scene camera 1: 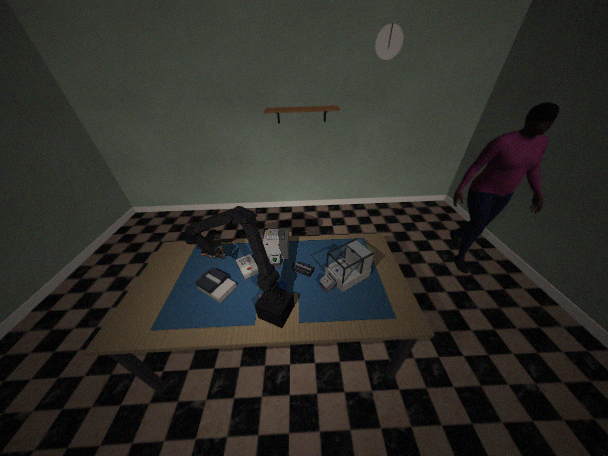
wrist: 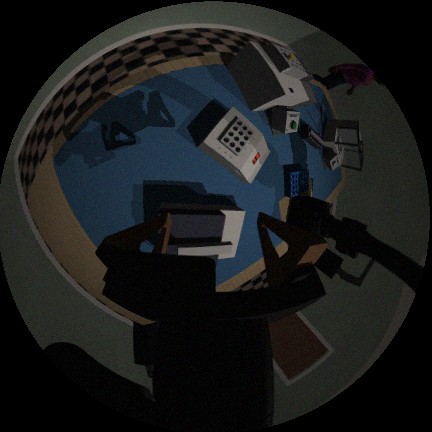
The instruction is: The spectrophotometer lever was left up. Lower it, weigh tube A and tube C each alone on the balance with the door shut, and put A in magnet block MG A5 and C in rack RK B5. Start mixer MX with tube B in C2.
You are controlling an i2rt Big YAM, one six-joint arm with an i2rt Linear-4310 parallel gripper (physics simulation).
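Frame: origin at the arm's base, x left, y back, z up, level; metres.
Seen in the pictures: gripper, between the fingertips: (scene camera 1: 219,257) (wrist: 213,216); arm's base, origin of its link: (scene camera 1: 273,297) (wrist: 320,223).
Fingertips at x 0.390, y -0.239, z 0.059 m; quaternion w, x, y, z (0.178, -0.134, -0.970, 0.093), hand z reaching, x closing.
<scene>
Pixels of each thing's top centre, then the offset from my fingertips to it. "pt": a spot on its surface instead.
- dark-topped box with a white end, centre of its top: (wrist: 210,251) (scene camera 1: 213,278) dx +0.015, dy +0.107, dz -0.078 m
- pale bar, centre of its top: (wrist: 206,250) dx +0.022, dy +0.104, dz -0.082 m
- balance, a spot on its surface: (scene camera 1: 356,277) pt dx -0.878, dy +0.026, dz -0.109 m
- dark slotted block, centre of its top: (wrist: 317,136) (scene camera 1: 303,266) dx -0.532, dy -0.071, dz -0.132 m
- blue rack, centre of its top: (wrist: 300,182) dx -0.367, dy +0.091, dz -0.149 m
- red display, a spot on its surface: (wrist: 236,144) pt dx -0.111, dy -0.068, dz -0.110 m
- tall white-and-grey machine, centre of its top: (wrist: 307,79) (scene camera 1: 274,237) dx -0.318, dy -0.219, dz -0.010 m
- small box with a green button, a spot on its surface: (wrist: 286,121) pt dx -0.295, dy -0.115, dz -0.112 m
My gripper (scene camera 1: 214,253) (wrist: 213,216) is open and empty, raised over the left part of the mat. In the wrist view its fingers frame a dark-topped box with a white end (scene camera 1: 216,285) (wrist: 233,234), perhaps the spectrophotometer, with a pale bar (wrist: 206,249) across its top; whether that is the lever, and its angle, I cannot tell. The balance (scene camera 1: 356,277) stands at the right with a glass-sided chamber; its door state is unclear. A dark slotted block (scene camera 1: 303,269) (wrist: 312,136) lies left of it. A blue rack (wrist: 295,181) stands near the arm's base. Tubes A, B and C cannot be made out.
A white block with a grid of wells and a red display (scene camera 1: 247,266) (wrist: 236,144) is beyond the dark-topped box. A tall white-and-grey machine (scene camera 1: 272,246) (wrist: 272,75) stands at the back, a small box with a green button (scene camera 1: 275,259) (wrist: 286,121) before it. A person (scene camera 1: 505,165) is at the right.
</scene>
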